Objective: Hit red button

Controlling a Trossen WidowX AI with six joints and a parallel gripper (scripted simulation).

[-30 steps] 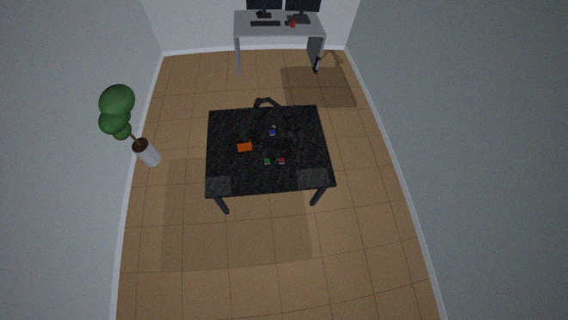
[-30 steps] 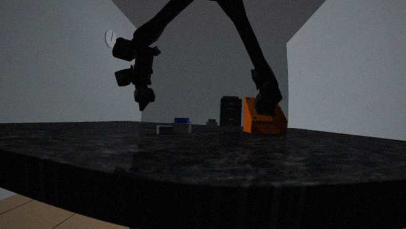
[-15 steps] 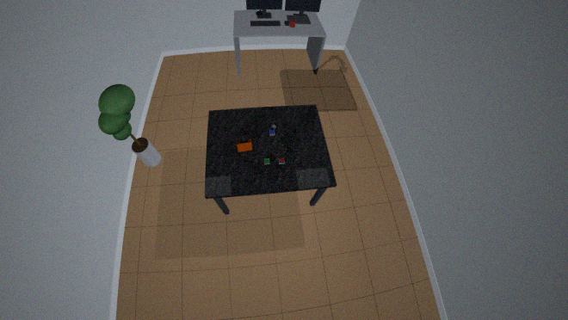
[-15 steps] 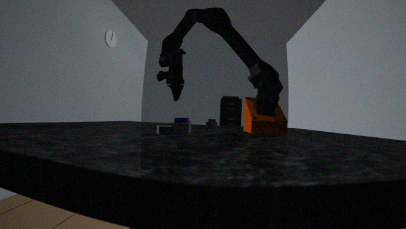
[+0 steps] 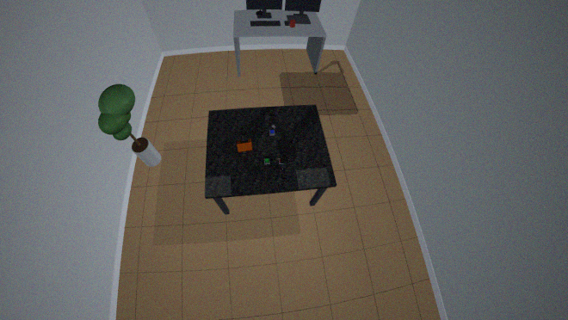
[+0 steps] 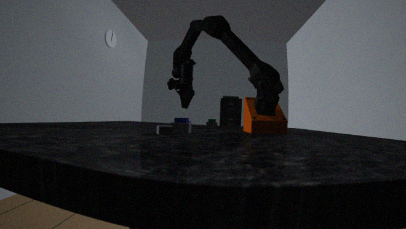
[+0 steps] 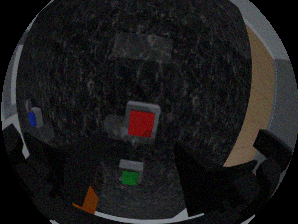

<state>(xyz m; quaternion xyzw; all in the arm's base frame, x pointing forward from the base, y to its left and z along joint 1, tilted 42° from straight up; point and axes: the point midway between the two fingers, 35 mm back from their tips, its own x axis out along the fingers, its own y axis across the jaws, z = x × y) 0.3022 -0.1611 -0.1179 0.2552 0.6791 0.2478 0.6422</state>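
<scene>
Right now the red button is 50 mm below my gripper tip. From my gripper tip the other things lie so: green button (130 mm behind, 50 mm below, 10 mm to the left); then blue button (300 mm to the left, 50 mm below, 40 mm behind); then small grey block (370 mm to the left, 70 mm below, 10 mm behind).
</scene>
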